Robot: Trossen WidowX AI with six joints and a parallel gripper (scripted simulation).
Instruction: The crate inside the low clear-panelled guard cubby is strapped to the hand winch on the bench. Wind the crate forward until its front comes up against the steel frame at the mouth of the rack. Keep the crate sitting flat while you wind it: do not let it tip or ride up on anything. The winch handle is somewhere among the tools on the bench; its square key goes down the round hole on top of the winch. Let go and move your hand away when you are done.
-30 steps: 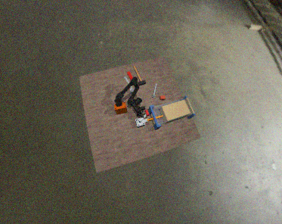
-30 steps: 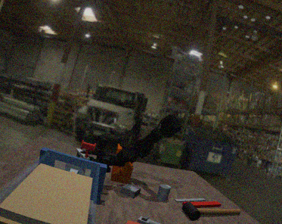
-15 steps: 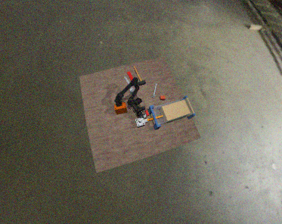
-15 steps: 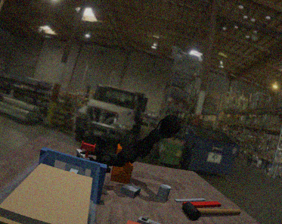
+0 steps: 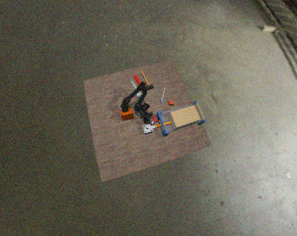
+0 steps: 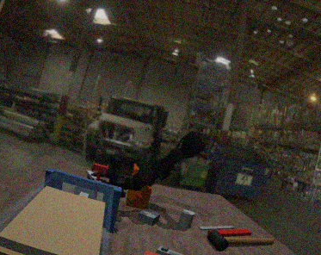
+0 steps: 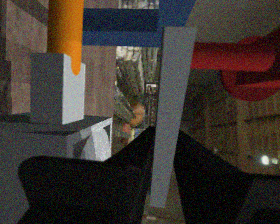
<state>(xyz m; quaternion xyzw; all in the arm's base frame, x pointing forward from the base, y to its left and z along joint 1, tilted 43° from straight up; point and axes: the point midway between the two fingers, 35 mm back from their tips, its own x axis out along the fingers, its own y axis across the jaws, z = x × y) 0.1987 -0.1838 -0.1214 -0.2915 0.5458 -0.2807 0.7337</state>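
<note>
Right now the winch handle is 10 mm ahead of my gripper tip, 20 mm to the left of it and 10 mm above it. From my gripper tip the other things lie so: blue steel frame (120 mm ahead, 20 mm to the right, 30 mm below); then winch (60 mm behind, 20 mm to the right, 110 mm below); then red knob (50 mm ahead, 30 mm to the left, 40 mm above).
</note>
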